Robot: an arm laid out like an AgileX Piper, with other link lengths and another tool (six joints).
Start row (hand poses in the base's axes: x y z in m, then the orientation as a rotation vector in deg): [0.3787 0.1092 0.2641 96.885 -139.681 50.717]
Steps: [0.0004 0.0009 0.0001 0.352 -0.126 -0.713]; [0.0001 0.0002 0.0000 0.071 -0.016 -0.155]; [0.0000 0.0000 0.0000 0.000 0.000 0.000]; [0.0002 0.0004 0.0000 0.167 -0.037 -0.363]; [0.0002 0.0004 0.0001 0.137 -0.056 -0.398]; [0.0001 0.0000 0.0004 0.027 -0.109 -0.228]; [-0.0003 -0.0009 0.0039 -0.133 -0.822 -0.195]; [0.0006 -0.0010 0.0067 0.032 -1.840 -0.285]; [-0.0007 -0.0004 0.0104 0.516 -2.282 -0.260]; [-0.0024 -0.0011 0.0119 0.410 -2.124 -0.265]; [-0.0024 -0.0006 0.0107 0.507 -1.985 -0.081]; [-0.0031 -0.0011 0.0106 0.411 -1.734 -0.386]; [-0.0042 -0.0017 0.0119 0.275 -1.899 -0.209]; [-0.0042 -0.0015 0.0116 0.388 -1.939 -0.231]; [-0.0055 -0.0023 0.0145 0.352 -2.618 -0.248]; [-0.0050 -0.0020 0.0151 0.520 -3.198 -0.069]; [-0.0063 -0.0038 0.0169 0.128 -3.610 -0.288]
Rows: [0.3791 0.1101 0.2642 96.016 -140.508 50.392]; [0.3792 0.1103 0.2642 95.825 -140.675 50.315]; [0.3792 0.1103 0.2642 95.825 -140.675 50.315]; [0.3794 0.1107 0.2642 95.377 -141.065 50.133]; [0.3796 0.1111 0.2643 94.869 -141.462 49.999]; [0.3797 0.1111 0.2647 94.560 -141.694 50.058]; [0.3794 0.1102 0.2686 94.225 -142.231 51.040]; [0.3800 0.1092 0.2753 93.762 -143.614 52.906]; [0.3793 0.1088 0.2857 -91.863 143.266 -53.819]; [0.3769 0.1077 0.2976 -89.609 142.173 -54.457]; [0.3745 0.1071 0.3083 -87.663 140.974 -54.834]; [0.3714 0.1060 0.3189 -85.644 140.224 -55.239]; [0.3672 0.1043 0.3308 -83.731 139.153 -55.862]; [0.3630 0.1028 0.3424 -81.737 138.075 -56.333]; [0.3575 0.1005 0.3569 -79.190 136.509 -57.148]; [0.3525 0.0985 0.3720 -76.322 134.365 -57.908]; [0.3462 0.0947 0.3889 -73.064 132.003 -59.348]
